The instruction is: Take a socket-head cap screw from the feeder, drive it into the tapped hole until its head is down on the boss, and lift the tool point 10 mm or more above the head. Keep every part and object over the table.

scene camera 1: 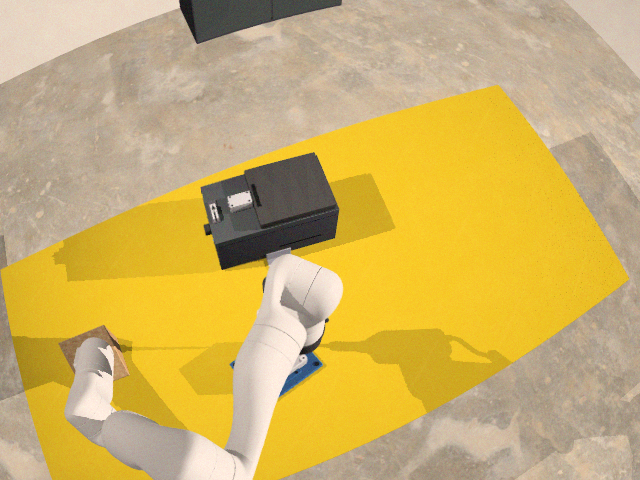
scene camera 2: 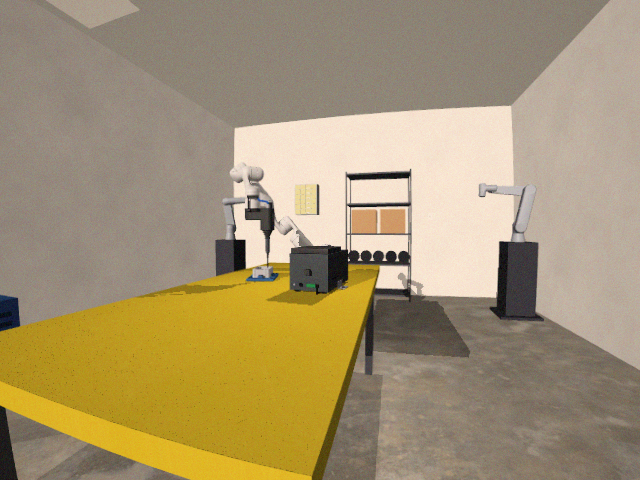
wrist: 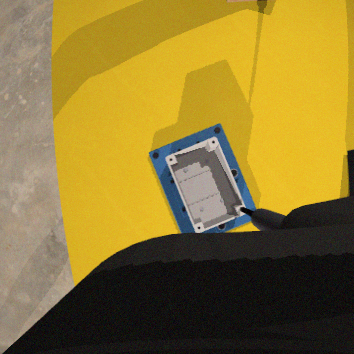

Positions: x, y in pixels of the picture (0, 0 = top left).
A screw feeder (scene camera 1: 241, 225): 121 cm from the lens.
